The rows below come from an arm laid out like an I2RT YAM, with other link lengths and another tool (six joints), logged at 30 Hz.
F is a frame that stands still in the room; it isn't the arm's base.
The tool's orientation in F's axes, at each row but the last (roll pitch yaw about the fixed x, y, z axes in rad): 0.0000, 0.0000, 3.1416; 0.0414, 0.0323, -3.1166; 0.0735, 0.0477, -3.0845; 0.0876, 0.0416, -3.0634; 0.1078, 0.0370, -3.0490; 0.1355, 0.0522, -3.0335; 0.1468, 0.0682, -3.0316; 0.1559, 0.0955, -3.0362; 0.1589, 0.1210, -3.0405; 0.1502, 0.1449, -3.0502
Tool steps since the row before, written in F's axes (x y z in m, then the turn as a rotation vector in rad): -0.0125, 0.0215, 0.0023, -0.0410, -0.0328, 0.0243; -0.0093, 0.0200, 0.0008, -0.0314, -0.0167, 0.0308; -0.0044, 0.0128, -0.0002, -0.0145, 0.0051, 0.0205; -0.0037, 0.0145, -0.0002, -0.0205, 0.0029, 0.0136; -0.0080, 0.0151, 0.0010, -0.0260, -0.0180, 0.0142; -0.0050, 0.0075, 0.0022, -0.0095, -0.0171, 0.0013; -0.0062, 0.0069, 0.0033, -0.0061, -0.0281, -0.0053; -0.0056, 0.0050, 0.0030, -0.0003, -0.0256, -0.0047; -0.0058, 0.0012, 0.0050, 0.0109, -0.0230, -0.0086; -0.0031, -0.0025, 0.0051, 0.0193, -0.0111, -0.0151
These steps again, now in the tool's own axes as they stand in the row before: 0.0125, -0.0215, 0.0023, 0.0410, 0.0328, 0.0243; 0.0088, -0.0202, 0.0019, 0.0308, 0.0172, 0.0311; 0.0037, -0.0130, 0.0009, 0.0132, -0.0043, 0.0215; 0.0026, -0.0147, 0.0012, 0.0196, -0.0032, 0.0148; 0.0065, -0.0155, 0.0029, 0.0270, 0.0171, 0.0135; 0.0040, -0.0076, 0.0035, 0.0112, 0.0161, -0.0003; 0.0052, -0.0069, 0.0047, 0.0095, 0.0263, -0.0086; 0.0047, -0.0050, 0.0043, 0.0034, 0.0244, -0.0083; 0.0050, -0.0009, 0.0059, -0.0074, 0.0222, -0.0132; 0.0025, 0.0030, 0.0051, -0.0158, 0.0100, -0.0193
